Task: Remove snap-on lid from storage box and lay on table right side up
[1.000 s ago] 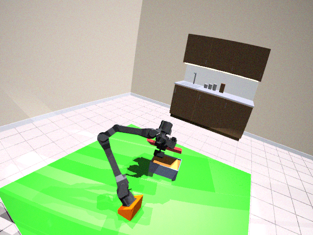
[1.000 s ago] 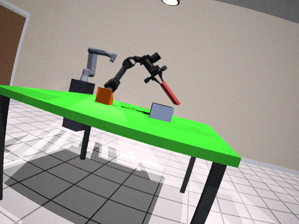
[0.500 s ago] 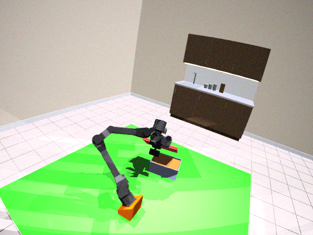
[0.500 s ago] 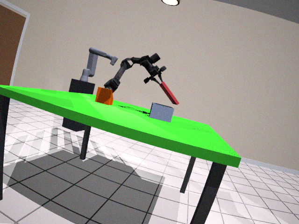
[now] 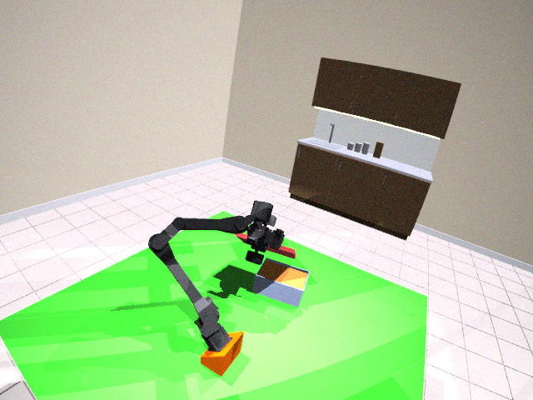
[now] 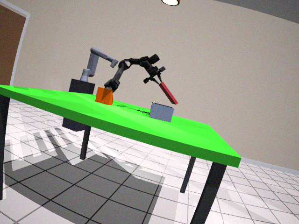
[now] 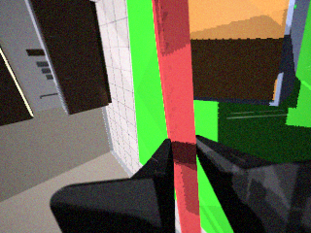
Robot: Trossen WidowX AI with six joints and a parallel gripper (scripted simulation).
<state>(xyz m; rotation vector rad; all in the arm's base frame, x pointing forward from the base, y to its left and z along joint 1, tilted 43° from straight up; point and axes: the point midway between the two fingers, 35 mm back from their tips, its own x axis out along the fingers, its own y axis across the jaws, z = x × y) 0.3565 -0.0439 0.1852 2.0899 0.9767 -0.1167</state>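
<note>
Now: the lid 6 cm ahead of my gripper tip, 5 cm below it and 1 cm to the left of it. The rest, counted from my gripper tip: storage box (19 cm below, 9 cm to the right, 6 cm ahead).
</note>
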